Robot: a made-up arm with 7 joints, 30 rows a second.
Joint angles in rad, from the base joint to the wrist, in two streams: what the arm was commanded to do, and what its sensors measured. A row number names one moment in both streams.
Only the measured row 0 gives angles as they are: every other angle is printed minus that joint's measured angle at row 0.
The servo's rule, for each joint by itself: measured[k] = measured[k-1] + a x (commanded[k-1-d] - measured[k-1]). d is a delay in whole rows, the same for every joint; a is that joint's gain. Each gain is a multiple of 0.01, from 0.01 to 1. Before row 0 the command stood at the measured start. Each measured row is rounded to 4 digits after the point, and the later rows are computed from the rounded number. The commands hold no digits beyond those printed.
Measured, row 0: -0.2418 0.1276 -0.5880 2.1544 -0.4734 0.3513 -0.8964
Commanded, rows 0 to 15: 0.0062 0.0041 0.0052 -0.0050 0.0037 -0.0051 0.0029; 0.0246 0.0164 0.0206 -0.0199 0.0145 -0.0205 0.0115; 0.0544 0.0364 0.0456 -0.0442 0.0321 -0.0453 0.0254; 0.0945 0.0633 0.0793 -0.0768 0.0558 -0.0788 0.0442; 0.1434 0.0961 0.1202 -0.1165 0.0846 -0.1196 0.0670; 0.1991 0.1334 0.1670 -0.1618 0.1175 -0.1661 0.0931; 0.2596 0.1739 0.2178 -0.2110 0.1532 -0.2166 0.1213; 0.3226 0.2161 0.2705 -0.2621 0.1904 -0.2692 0.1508; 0.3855 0.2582 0.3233 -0.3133 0.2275 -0.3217 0.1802; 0.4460 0.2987 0.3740 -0.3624 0.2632 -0.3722 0.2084; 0.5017 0.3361 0.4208 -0.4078 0.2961 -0.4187 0.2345; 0.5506 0.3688 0.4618 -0.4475 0.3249 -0.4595 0.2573; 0.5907 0.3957 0.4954 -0.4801 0.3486 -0.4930 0.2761; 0.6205 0.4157 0.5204 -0.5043 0.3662 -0.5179 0.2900; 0.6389 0.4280 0.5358 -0.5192 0.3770 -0.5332 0.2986; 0.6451 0.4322 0.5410 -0.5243 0.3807 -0.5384 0.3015
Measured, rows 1 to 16: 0.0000 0.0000 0.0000 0.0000 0.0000 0.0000 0.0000; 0.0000 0.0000 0.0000 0.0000 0.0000 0.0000 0.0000; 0.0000 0.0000 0.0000 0.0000 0.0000 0.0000 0.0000; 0.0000 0.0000 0.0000 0.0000 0.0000 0.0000 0.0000; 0.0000 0.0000 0.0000 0.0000 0.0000 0.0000 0.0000; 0.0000 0.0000 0.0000 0.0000 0.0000 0.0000 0.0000; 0.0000 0.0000 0.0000 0.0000 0.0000 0.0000 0.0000; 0.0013 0.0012 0.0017 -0.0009 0.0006 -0.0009 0.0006; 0.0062 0.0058 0.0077 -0.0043 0.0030 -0.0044 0.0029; 0.0163 0.0150 0.0198 -0.0115 0.0079 -0.0118 0.0076; 0.0327 0.0295 0.0388 -0.0233 0.0160 -0.0239 0.0153; 0.0559 0.0495 0.0648 -0.0401 0.0277 -0.0411 0.0262; 0.0860 0.0747 0.0975 -0.0620 0.0430 -0.0636 0.0402; 0.1225 0.1045 0.1360 -0.0888 0.0617 -0.0911 0.0572; 0.1645 0.1380 0.1790 -0.1200 0.0836 -0.1232 0.0769; 0.2109 0.1741 0.2252 -0.1548 0.1081 -0.1589 0.0986
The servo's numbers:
d 7
a 0.21 0.30 0.32 0.18 0.17 0.18 0.21

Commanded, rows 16 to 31: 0.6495 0.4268 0.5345 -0.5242 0.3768 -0.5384 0.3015; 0.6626 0.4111 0.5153 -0.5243 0.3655 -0.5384 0.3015; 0.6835 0.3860 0.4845 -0.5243 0.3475 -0.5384 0.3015; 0.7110 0.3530 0.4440 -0.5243 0.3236 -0.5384 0.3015; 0.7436 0.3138 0.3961 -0.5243 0.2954 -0.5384 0.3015; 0.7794 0.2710 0.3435 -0.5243 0.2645 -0.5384 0.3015; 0.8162 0.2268 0.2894 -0.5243 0.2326 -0.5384 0.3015; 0.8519 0.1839 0.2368 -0.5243 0.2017 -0.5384 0.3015; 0.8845 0.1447 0.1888 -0.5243 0.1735 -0.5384 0.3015; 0.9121 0.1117 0.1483 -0.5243 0.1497 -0.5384 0.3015; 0.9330 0.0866 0.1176 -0.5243 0.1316 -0.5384 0.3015; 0.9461 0.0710 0.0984 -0.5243 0.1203 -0.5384 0.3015; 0.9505 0.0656 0.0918 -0.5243 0.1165 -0.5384 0.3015; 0.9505 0.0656 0.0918 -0.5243 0.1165 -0.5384 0.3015; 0.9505 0.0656 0.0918 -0.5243 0.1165 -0.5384 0.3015; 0.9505 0.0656 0.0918 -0.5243 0.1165 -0.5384 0.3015
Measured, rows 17 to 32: 0.2603 0.2115 0.2728 -0.1922 0.1345 -0.1973 0.1217; 0.3110 0.2489 0.3202 -0.2310 0.1620 -0.2372 0.1454; 0.3613 0.2849 0.3655 -0.2700 0.1897 -0.2772 0.1689; 0.4095 0.3181 0.4071 -0.3078 0.2167 -0.3160 0.1914; 0.4538 0.3474 0.4434 -0.3432 0.2421 -0.3523 0.2121; 0.4927 0.3716 0.4730 -0.3749 0.2650 -0.3849 0.2303; 0.5247 0.3898 0.4948 -0.4018 0.2847 -0.4125 0.2453; 0.5509 0.4009 0.5075 -0.4238 0.3004 -0.4352 0.2571; 0.5744 0.4040 0.5100 -0.4419 0.3115 -0.4538 0.2664; 0.5973 0.3986 0.5018 -0.4567 0.3176 -0.4690 0.2738; 0.6212 0.3849 0.4833 -0.4689 0.3186 -0.4815 0.2796; 0.6469 0.3636 0.4554 -0.4789 0.3147 -0.4917 0.2842; 0.6747 0.3358 0.4196 -0.4871 0.3062 -0.5001 0.2878; 0.7044 0.3031 0.3779 -0.4938 0.2937 -0.5070 0.2907; 0.7354 0.2673 0.3327 -0.4993 0.2781 -0.5127 0.2930; 0.7667 0.2305 0.2867 -0.5038 0.2603 -0.5173 0.2948
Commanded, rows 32 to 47: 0.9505 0.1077 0.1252 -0.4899 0.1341 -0.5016 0.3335; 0.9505 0.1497 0.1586 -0.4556 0.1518 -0.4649 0.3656; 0.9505 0.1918 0.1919 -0.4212 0.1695 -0.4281 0.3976; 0.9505 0.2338 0.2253 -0.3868 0.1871 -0.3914 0.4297; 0.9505 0.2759 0.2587 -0.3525 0.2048 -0.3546 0.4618; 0.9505 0.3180 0.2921 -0.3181 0.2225 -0.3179 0.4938; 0.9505 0.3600 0.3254 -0.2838 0.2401 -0.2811 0.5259; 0.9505 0.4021 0.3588 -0.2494 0.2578 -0.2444 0.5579; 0.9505 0.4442 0.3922 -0.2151 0.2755 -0.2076 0.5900; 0.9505 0.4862 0.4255 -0.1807 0.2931 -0.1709 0.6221; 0.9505 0.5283 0.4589 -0.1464 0.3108 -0.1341 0.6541; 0.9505 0.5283 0.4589 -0.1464 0.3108 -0.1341 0.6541; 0.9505 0.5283 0.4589 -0.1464 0.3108 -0.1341 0.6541; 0.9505 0.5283 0.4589 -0.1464 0.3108 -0.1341 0.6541; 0.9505 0.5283 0.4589 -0.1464 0.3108 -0.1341 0.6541; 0.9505 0.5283 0.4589 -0.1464 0.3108 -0.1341 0.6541
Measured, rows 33 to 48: 0.7972 0.1949 0.2424 -0.5075 0.2415 -0.5211 0.2962; 0.8257 0.1624 0.2025 -0.5105 0.2228 -0.5242 0.2973; 0.8510 0.1350 0.1692 -0.5130 0.2054 -0.5268 0.2982; 0.8719 0.1142 0.1444 -0.5150 0.1903 -0.5289 0.2989; 0.8884 0.0996 0.1276 -0.5167 0.1778 -0.5306 0.2994; 0.9014 0.0894 0.1161 -0.5181 0.1674 -0.5320 0.2998; 0.9117 0.0823 0.1083 -0.5192 0.1587 -0.5332 0.3002; 0.9198 0.0899 0.1137 -0.5139 0.1545 -0.5275 0.3072; 0.9262 0.1078 0.1281 -0.5034 0.1540 -0.5162 0.3195; 0.9313 0.1330 0.1485 -0.4886 0.1566 -0.5003 0.3359; 0.9353 0.1632 0.1731 -0.4703 0.1618 -0.4807 0.3556; 0.9385 0.1970 0.2005 -0.4491 0.1691 -0.4580 0.3779; 0.9410 0.2333 0.2298 -0.4255 0.1782 -0.4328 0.4022; 0.9430 0.2713 0.2604 -0.4000 0.1887 -0.4055 0.4282; 0.9446 0.3105 0.2919 -0.3729 0.2004 -0.3765 0.4554; 0.9458 0.3506 0.3240 -0.3445 0.2132 -0.3461 0.4837
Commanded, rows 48 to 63: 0.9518 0.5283 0.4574 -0.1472 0.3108 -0.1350 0.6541; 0.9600 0.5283 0.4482 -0.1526 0.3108 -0.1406 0.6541; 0.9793 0.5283 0.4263 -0.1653 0.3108 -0.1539 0.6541; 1.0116 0.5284 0.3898 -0.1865 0.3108 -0.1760 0.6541; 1.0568 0.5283 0.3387 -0.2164 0.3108 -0.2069 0.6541; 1.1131 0.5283 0.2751 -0.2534 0.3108 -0.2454 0.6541; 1.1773 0.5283 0.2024 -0.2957 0.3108 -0.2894 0.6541; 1.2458 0.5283 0.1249 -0.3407 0.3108 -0.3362 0.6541; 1.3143 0.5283 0.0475 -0.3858 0.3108 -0.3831 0.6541; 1.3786 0.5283 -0.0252 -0.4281 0.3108 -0.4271 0.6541; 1.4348 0.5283 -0.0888 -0.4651 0.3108 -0.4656 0.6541; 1.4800 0.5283 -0.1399 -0.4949 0.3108 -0.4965 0.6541; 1.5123 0.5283 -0.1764 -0.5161 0.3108 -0.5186 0.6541; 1.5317 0.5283 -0.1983 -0.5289 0.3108 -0.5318 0.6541; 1.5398 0.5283 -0.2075 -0.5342 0.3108 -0.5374 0.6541; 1.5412 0.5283 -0.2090 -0.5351 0.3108 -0.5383 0.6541
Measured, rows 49 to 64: 0.9468 0.3913 0.3565 -0.3150 0.2268 -0.3146 0.5128; 0.9476 0.4324 0.3893 -0.2847 0.2411 -0.2821 0.5425; 0.9482 0.4612 0.4116 -0.2598 0.2529 -0.2555 0.5659; 0.9487 0.4813 0.4267 -0.2394 0.2627 -0.2336 0.5844; 0.9491 0.4954 0.4370 -0.2227 0.2709 -0.2157 0.5990; 0.9494 0.5053 0.4440 -0.2090 0.2777 -0.2010 0.6106; 0.9496 0.5122 0.4488 -0.1977 0.2833 -0.1890 0.6197; 0.9501 0.5170 0.4516 -0.1886 0.2880 -0.1793 0.6269; 0.9522 0.5204 0.4505 -0.1821 0.2919 -0.1723 0.6326; 0.9579 0.5228 0.4428 -0.1791 0.2951 -0.1690 0.6371; 0.9692 0.5245 0.4258 -0.1804 0.2978 -0.1703 0.6407; 0.9876 0.5256 0.3979 -0.1869 0.3000 -0.1769 0.6435; 1.0140 0.5264 0.3586 -0.1989 0.3018 -0.1892 0.6457; 1.0483 0.5270 0.3086 -0.2163 0.3033 -0.2072 0.6475; 1.0898 0.5274 0.2498 -0.2387 0.3046 -0.2304 0.6489; 1.1369 0.5277 0.1851 -0.2652 0.3057 -0.2579 0.6500
